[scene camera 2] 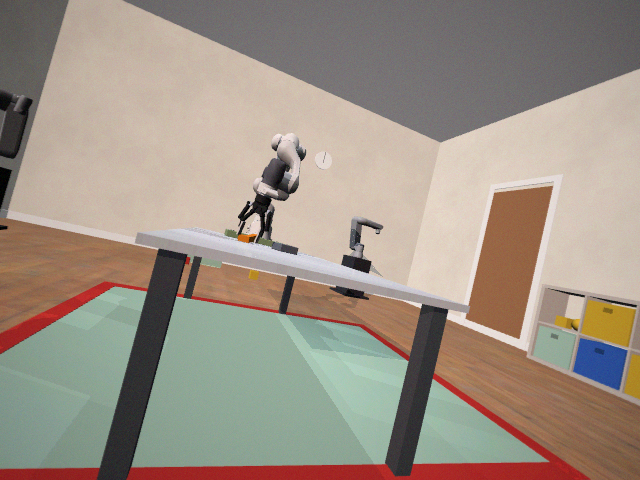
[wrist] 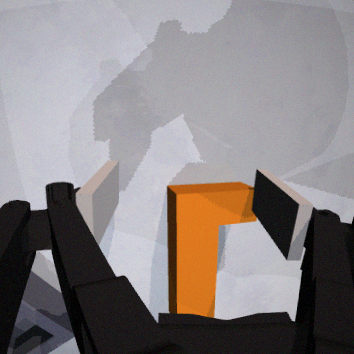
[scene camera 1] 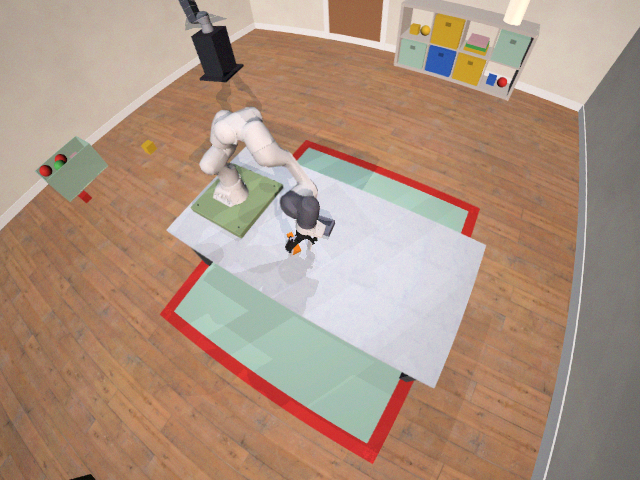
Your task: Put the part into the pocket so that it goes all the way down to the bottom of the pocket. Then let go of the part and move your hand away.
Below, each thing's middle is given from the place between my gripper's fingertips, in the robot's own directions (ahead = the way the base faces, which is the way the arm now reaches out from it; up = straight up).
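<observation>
The dark grey pocket block [wrist: 42, 314] is 19 cm to the left of my hand and 4 cm ahead of it. As for the orange L-shaped part [wrist: 194, 211], my gripper is 2 cm to the right of it, 5 cm past it and 1 cm below it. Going by their middles, the orange L-shaped part is the nearest to my gripper of the things named here.
</observation>
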